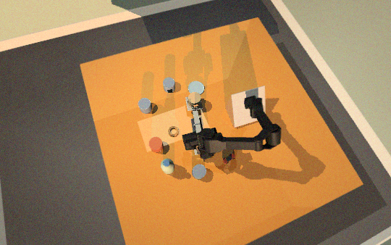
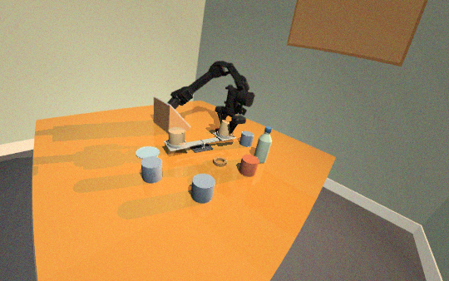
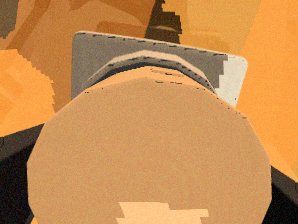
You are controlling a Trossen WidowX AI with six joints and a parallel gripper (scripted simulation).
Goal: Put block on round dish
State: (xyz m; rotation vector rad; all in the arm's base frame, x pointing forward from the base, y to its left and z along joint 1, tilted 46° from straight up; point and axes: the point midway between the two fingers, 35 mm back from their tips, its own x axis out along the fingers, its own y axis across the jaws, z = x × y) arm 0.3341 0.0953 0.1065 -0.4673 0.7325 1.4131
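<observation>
Now: gripper tip 1 cm to the left of the greenish block and 1 cm above it. From my gripper tip the other things lie so: tan cup (2 cm to the left, 1 cm above); then balance beam (13 cm to the right, 4 cm below, 2 cm behind); then balance (13 cm to the right, 6 cm below, 2 cm behind).
</observation>
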